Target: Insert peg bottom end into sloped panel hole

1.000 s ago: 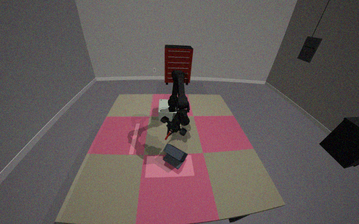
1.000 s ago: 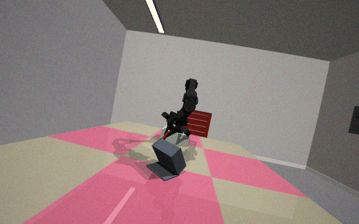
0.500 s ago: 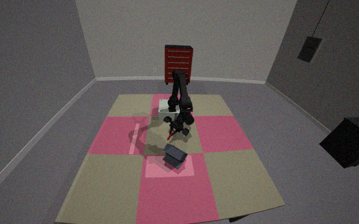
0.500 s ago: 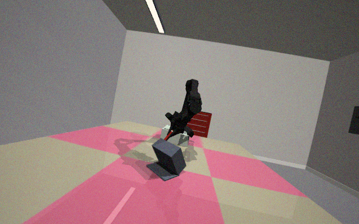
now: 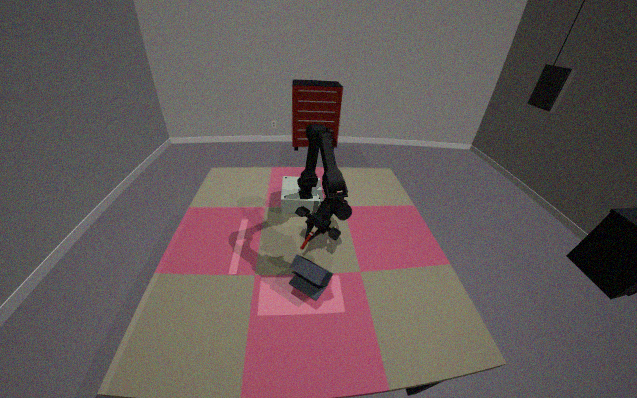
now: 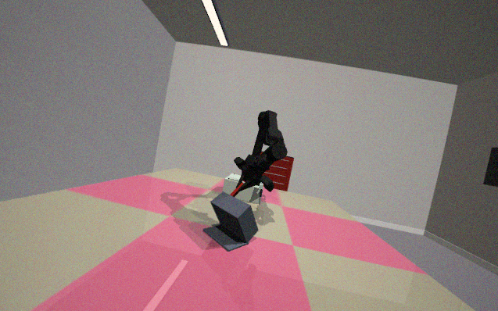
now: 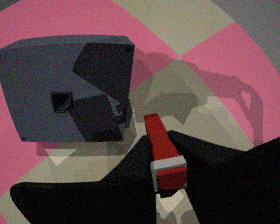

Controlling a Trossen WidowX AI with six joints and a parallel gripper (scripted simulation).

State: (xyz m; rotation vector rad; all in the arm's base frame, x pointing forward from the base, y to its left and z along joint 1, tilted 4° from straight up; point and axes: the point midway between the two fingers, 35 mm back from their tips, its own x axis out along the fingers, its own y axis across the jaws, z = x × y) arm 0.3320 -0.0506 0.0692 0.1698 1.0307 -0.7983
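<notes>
The dark grey sloped panel is 100 mm ahead of my gripper tip and 60 mm below it. From my gripper tip the other things lie so: red peg 10 mm to the left, 10 mm above.
</notes>
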